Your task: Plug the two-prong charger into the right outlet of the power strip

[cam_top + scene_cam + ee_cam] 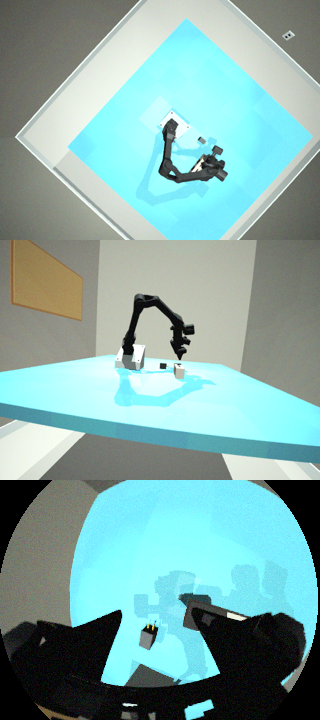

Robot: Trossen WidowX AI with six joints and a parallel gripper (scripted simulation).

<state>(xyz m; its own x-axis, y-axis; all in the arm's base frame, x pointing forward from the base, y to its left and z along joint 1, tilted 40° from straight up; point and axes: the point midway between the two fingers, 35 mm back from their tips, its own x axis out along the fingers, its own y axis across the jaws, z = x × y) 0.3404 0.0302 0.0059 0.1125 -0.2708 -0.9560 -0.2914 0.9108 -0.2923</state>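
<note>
My gripper tip is now 8 cm past the dark charger, 2 cm to the right of it and 8 cm above it.
</note>
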